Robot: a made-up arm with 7 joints. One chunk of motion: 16 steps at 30 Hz.
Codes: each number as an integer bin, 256 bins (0 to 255) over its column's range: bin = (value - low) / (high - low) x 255, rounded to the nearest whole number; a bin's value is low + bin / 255 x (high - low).
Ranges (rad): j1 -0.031..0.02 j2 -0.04..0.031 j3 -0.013..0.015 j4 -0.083..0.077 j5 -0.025..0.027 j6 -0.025..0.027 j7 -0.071..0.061
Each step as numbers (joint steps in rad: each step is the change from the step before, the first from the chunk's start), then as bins.
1 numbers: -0.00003 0.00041 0.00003 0.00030 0.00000 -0.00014 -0.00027
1 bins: 155 145 119 133 123 122 137
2 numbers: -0.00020 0.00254 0.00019 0.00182 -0.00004 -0.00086 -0.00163
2 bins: 154 153 120 135 122 118 134
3 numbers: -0.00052 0.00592 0.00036 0.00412 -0.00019 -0.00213 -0.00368
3 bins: 152 165 122 139 122 112 130
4 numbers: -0.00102 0.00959 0.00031 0.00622 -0.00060 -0.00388 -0.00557
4 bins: 150 178 121 142 120 104 126
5 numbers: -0.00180 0.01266 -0.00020 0.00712 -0.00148 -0.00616 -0.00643
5 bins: 146 189 117 144 115 92 125
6 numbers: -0.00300 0.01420 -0.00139 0.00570 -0.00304 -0.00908 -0.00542
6 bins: 140 195 106 141 108 78 127
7 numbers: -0.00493 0.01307 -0.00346 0.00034 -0.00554 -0.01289 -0.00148
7 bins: 130 191 87 133 95 59 134
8 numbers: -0.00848 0.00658 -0.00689 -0.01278 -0.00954 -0.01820 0.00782
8 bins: 113 167 56 112 76 33 152
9 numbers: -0.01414 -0.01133 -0.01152 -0.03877 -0.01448 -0.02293 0.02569
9 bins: 84 103 13 70 52 10 187
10 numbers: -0.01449 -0.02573 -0.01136 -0.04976 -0.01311 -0.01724 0.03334
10 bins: 83 51 15 53 58 38 202
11 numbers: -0.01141 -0.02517 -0.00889 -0.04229 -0.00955 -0.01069 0.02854
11 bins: 98 53 37 65 76 70 192
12 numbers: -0.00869 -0.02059 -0.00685 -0.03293 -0.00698 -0.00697 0.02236
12 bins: 112 70 56 80 88 88 180
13 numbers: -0.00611 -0.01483 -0.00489 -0.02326 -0.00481 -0.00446 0.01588
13 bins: 124 90 74 95 99 101 168
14 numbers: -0.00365 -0.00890 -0.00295 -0.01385 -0.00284 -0.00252 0.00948
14 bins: 137 112 92 110 109 110 155
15 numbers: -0.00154 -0.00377 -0.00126 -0.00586 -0.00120 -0.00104 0.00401
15 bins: 147 130 107 123 117 117 145
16 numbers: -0.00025 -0.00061 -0.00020 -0.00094 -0.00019 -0.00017 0.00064
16 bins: 154 141 117 131 122 122 138
